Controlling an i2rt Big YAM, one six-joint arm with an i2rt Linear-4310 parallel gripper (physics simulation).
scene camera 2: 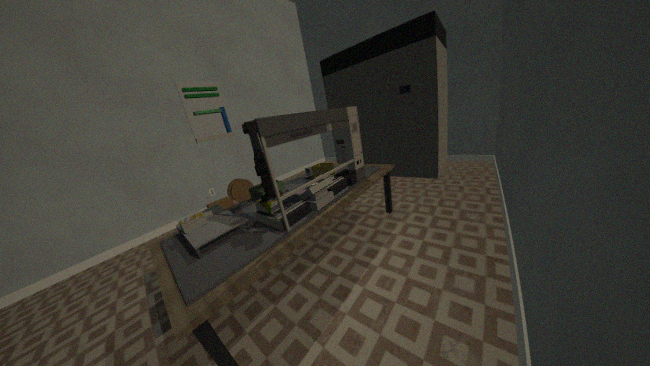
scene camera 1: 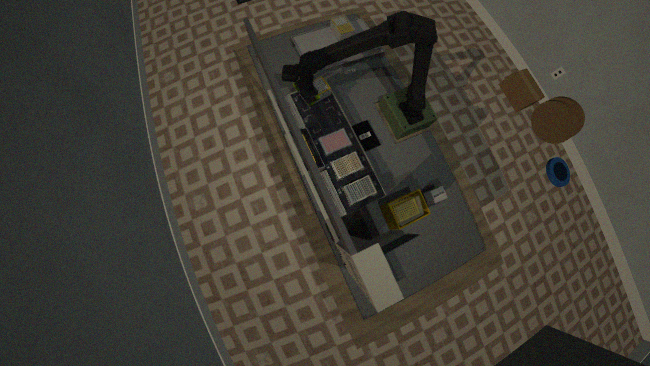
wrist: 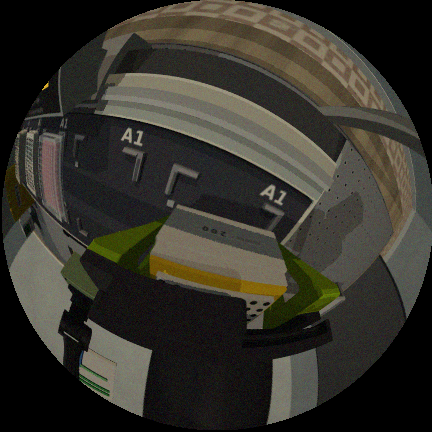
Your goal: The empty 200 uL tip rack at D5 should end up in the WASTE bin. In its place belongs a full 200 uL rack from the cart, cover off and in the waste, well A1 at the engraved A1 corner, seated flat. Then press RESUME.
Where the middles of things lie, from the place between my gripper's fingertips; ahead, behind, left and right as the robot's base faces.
Labels:
My hand is 4 cm past the tan rack [wrist: 31, 170] and 38 cm to the right of it.

